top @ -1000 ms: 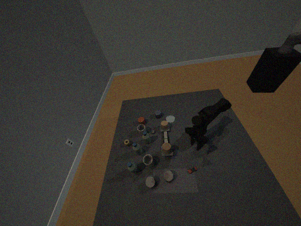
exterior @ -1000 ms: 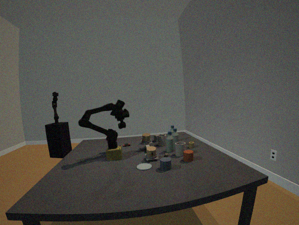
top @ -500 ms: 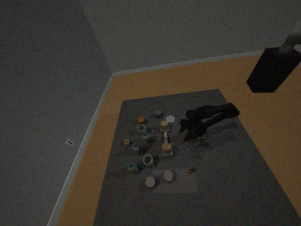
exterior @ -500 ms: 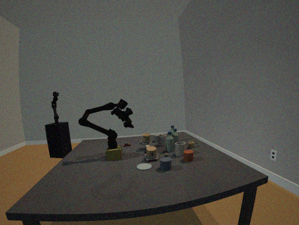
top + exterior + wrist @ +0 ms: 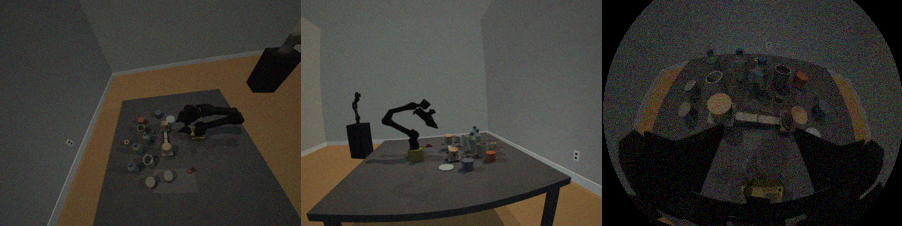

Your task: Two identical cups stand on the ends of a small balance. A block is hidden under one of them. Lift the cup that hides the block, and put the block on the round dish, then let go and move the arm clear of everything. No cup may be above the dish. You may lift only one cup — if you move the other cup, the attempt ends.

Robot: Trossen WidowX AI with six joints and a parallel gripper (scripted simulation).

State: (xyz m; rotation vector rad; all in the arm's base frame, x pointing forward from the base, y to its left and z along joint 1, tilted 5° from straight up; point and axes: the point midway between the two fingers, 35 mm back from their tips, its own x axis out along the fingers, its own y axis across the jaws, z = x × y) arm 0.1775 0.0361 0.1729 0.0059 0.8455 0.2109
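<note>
Now: gripper tip 12 cm short of the tan cup, 14 cm to the left of it and 18 cm above it. Also, from my gripper tip: blue-grey cylinder: 23 cm ahead, 27 cm to the right, 20 cm below; round dish: 7 cm ahead, 25 cm to the right, 23 cm below; red toy car: 13 cm behind, 24 cm to the left, 22 cm below.
</note>
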